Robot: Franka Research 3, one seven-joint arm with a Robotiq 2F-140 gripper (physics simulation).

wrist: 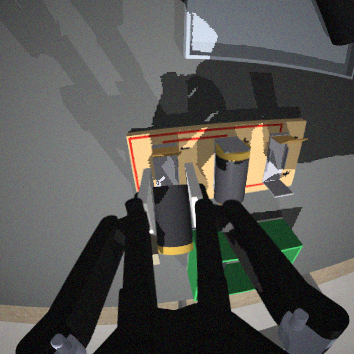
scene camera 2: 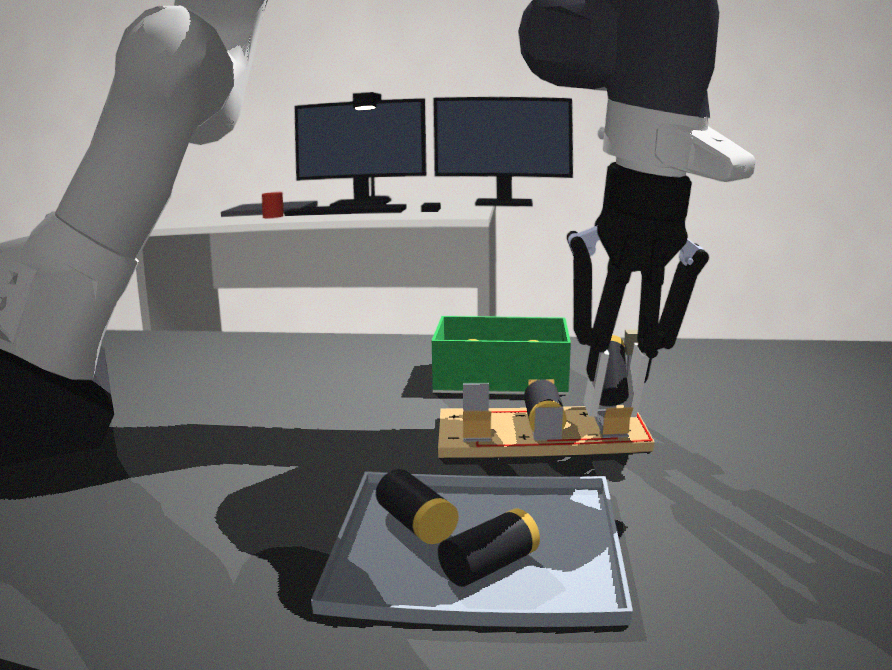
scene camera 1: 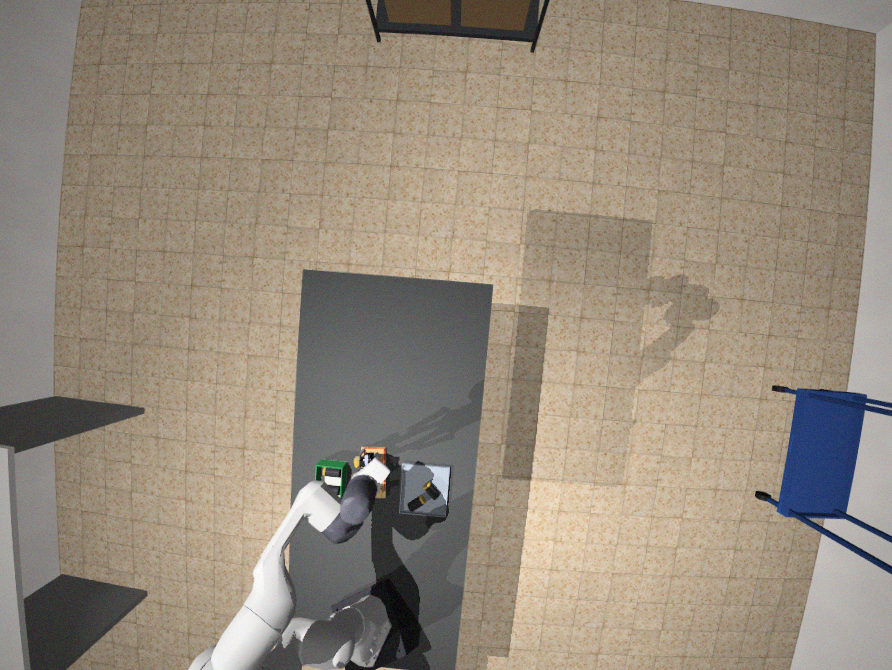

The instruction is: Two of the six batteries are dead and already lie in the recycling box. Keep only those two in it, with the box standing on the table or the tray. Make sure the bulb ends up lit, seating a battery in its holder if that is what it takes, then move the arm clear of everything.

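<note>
My gripper (scene camera 2: 618, 378) (wrist: 168, 177) is shut on a black battery with a gold end (scene camera 2: 614, 371) (wrist: 174, 220). The battery is tilted, black end low, over the rear of the holder's right-hand bay in scene camera 2. Whether it touches the clips is unclear. The wooden holder (scene camera 2: 504, 450) (wrist: 295, 127) has another battery (scene camera 2: 542, 396) (wrist: 231, 175) in its middle bay; its left bay is empty. Two batteries (scene camera 2: 416, 506) (scene camera 2: 490, 545) lie in the grey tray (scene camera 1: 400, 490) (scene camera 2: 468, 618) (wrist: 188, 40). The green box (scene camera 2: 501, 364) (wrist: 272, 237) stands on the table, battery ends faintly visible inside. No lit bulb can be made out.
The box stands close behind the holder in scene camera 2, and the tray lies in front of it. Upright metal clips (scene camera 2: 475, 403) rise from the holder near the fingers. A desk with two monitors (scene camera 2: 360, 139) (scene camera 2: 502, 137) stands in the background.
</note>
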